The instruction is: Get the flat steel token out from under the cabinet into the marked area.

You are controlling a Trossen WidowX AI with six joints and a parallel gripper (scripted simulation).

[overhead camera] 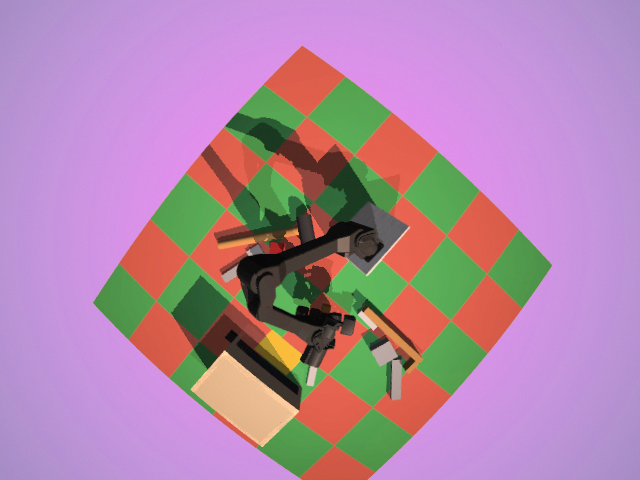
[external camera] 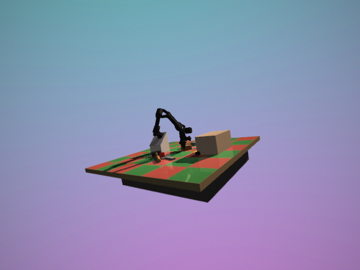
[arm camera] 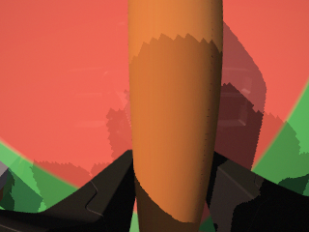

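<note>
Right now the red cube is 5 cm behind my gripper tip, 27 cm to the right of it and 1 cm above it. From my gripper tip the other things lie so: grey block: 4 cm behind, 24 cm to the left, 1 cm above; then grey token: 30 cm ahead, 5 cm to the right; then pale bar: 8 cm behind, 12 cm to the left.
</note>
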